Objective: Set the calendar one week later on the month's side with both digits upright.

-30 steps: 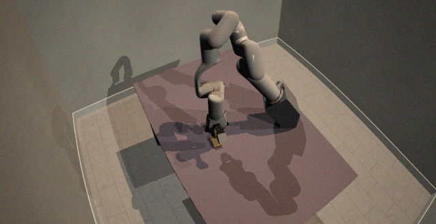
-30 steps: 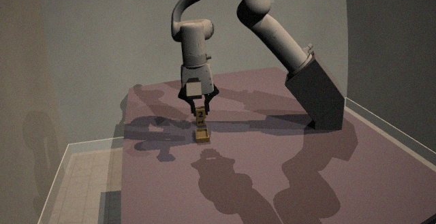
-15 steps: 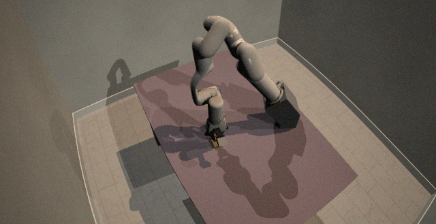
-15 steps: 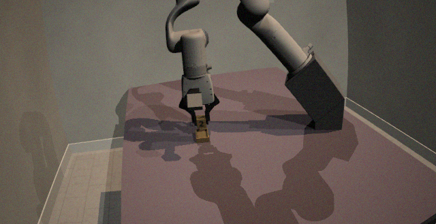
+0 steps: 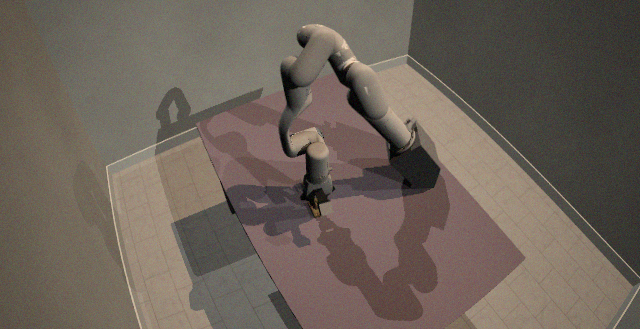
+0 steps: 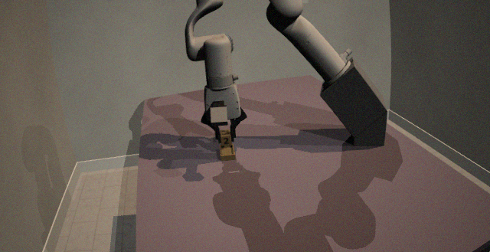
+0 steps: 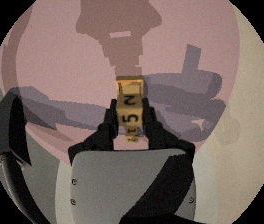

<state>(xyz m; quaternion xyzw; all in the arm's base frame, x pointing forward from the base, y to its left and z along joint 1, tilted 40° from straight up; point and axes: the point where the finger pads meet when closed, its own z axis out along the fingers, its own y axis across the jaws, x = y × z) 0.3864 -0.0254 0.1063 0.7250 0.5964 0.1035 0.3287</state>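
The yellow digit cube lies 1 cm below my hand. Also, from my hand: tray 1 cm behind, 2 cm to the right, 7 cm below.
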